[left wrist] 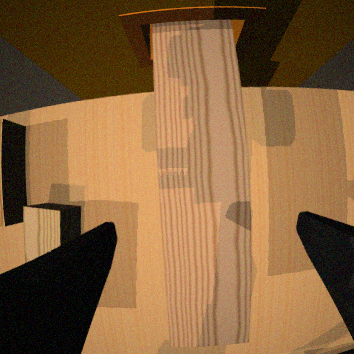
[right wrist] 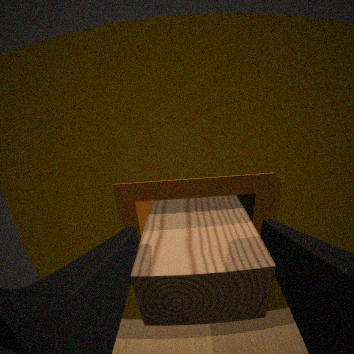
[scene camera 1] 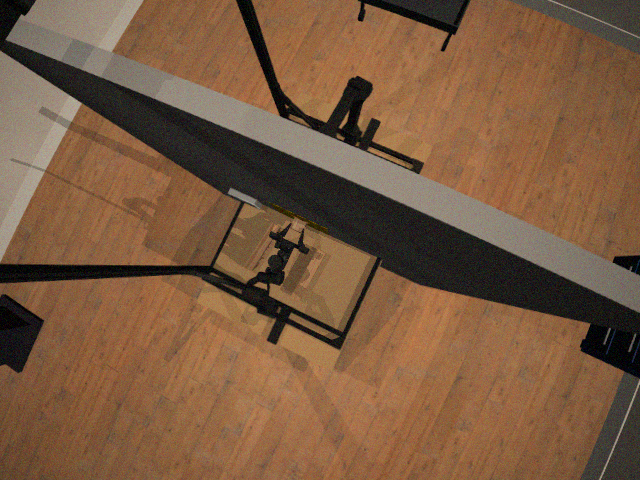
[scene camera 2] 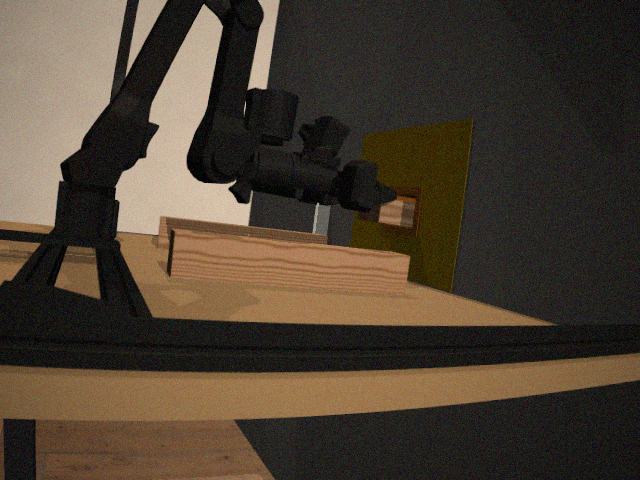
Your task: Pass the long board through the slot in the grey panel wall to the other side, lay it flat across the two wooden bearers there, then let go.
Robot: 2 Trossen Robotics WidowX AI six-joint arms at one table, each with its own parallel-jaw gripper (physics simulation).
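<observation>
The long board (scene camera 1: 297, 224) (scene camera 2: 399, 211) (left wrist: 205, 150) (right wrist: 205, 250) runs through the slot, whose brown rim (scene camera 2: 417, 214) (left wrist: 195, 14) (right wrist: 195, 186) shows. My right gripper (scene camera 1: 294, 229) (scene camera 2: 391, 198) (right wrist: 199, 232) is shut on the board near its end on that side of the grey wall (scene camera 1: 330, 160) (scene camera 2: 542, 155). In the left wrist view my left gripper (left wrist: 208, 227) is open, its fingers apart from the board on both sides; the board's other end shows low in that view. At that view's left, a wooden block (left wrist: 42, 231) is partly hidden by a finger; I cannot tell if it is a bearer.
A yellow panel (scene camera 2: 439, 170) (left wrist: 75, 55) (right wrist: 190, 100) surrounds the slot. On the right arm's table (scene camera 2: 320, 392), two long wooden blocks lie side by side, a near one (scene camera 2: 289, 263) and a far one (scene camera 2: 232, 226), below the right gripper and the board.
</observation>
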